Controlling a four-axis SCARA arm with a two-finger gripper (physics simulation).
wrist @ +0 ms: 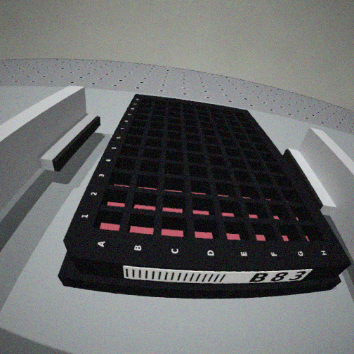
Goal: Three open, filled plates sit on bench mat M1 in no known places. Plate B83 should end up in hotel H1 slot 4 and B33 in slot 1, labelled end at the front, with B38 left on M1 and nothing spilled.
Labels:
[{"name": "gripper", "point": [196, 120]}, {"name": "plate B83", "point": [193, 200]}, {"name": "pale bench mat M1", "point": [44, 309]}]

